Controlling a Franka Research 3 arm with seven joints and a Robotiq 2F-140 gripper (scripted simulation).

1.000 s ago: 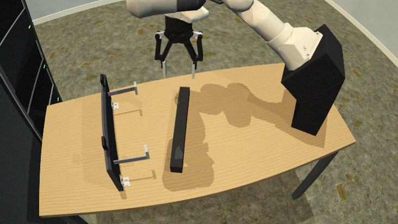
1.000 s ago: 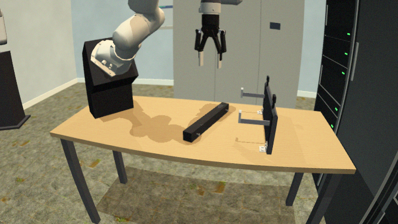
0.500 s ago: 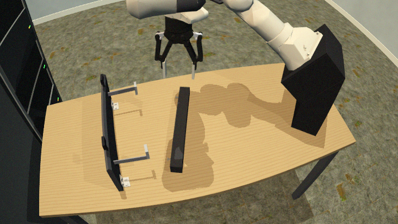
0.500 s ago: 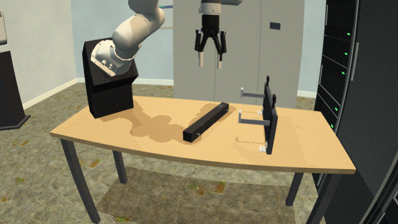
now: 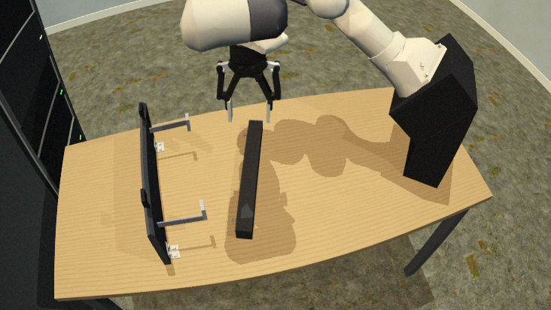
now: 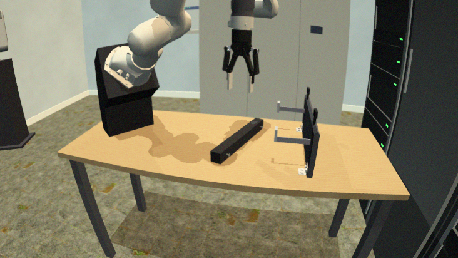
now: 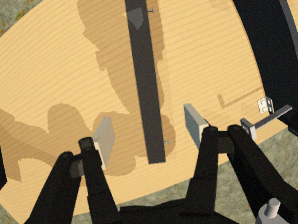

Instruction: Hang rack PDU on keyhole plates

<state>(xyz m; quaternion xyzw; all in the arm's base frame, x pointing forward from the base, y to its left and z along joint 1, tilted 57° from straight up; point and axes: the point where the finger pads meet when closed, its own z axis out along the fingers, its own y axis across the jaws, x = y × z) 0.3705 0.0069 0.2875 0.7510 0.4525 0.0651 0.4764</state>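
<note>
Right now my hand is 23 cm above the rack PDU, 2 cm short of it and 1 cm to the left of it. The rest, counted from my hand: dark upright panel: 26 cm ahead, 17 cm below, 12 cm to the right.
</note>
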